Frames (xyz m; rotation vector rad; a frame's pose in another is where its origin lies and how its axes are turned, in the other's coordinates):
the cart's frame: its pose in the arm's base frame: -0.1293 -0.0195 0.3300 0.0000 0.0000 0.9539
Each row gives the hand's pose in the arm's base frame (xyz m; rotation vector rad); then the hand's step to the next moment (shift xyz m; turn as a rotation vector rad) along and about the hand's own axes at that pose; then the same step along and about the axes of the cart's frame.
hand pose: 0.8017 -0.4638 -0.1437 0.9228 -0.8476 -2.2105
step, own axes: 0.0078 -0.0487 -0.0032 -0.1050 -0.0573 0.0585
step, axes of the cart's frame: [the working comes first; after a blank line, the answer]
step, axes of the arm's base frame: -0.0153 0.0237 -0.0406 0.0011 0.1295 0.0312

0.0105 0.0262 -0.0406 0.1062 0.0740 0.0312
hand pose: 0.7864 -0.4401 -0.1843 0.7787 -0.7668 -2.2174
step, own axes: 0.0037 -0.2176 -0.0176 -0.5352 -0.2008 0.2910
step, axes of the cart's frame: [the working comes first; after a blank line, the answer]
step, axes of the arm's base frame: -0.0732 0.1253 -0.1632 0.0454 0.6018 0.2174

0.0598 0.1322 -0.1632 0.5171 0.3111 0.2174
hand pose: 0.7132 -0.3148 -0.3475 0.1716 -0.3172 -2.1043
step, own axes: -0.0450 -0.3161 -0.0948 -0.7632 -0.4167 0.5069
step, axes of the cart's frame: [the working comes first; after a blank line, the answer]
step, axes of the arm's base frame: -0.2104 0.1818 -0.1833 -0.0642 0.9378 0.3597

0.0265 0.2768 -0.1833 0.7279 0.5949 0.3597
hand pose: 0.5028 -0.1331 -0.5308 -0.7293 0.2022 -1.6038
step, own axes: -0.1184 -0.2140 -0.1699 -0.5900 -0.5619 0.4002
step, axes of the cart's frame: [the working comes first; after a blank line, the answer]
step, axes of the arm's base frame: -0.2726 0.1039 -0.0597 -0.2438 0.7718 0.4109

-0.0730 0.2825 -0.0597 0.4885 0.6453 0.4109
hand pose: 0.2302 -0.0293 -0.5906 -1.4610 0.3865 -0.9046
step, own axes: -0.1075 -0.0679 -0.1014 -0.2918 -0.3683 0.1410
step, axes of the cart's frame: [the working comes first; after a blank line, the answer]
step, axes of the arm's base frame: -0.1604 0.0175 0.0205 -0.1877 0.3549 0.2819

-0.0785 0.1409 0.0205 0.1809 0.3584 0.2819
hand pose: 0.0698 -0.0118 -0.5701 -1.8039 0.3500 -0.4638
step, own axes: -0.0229 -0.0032 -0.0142 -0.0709 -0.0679 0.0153
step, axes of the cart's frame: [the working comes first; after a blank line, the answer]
step, axes of the arm's base frame: -0.0269 -0.0005 0.0035 -0.0547 0.0644 0.0523

-0.0159 0.0217 0.0035 0.0208 0.0819 0.0523
